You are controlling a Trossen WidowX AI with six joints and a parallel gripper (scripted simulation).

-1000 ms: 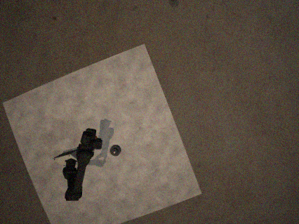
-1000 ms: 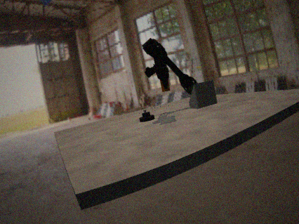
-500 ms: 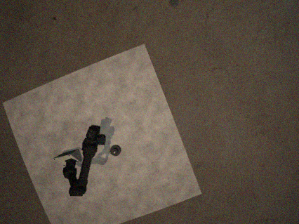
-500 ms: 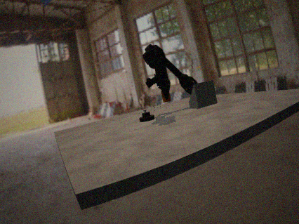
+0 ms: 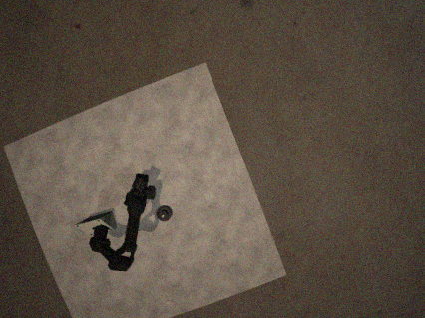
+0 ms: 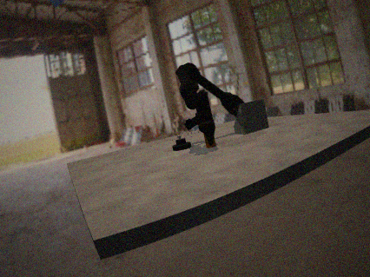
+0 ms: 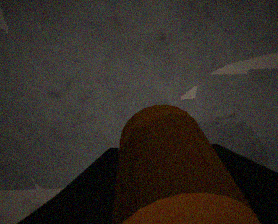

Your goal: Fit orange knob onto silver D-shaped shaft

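Right now the orange knob is 30 mm above my gripper tip. The rest, counted from my gripper tip: dark round pedestal 170 mm to the right, 50 mm ahead, 20 mm above.
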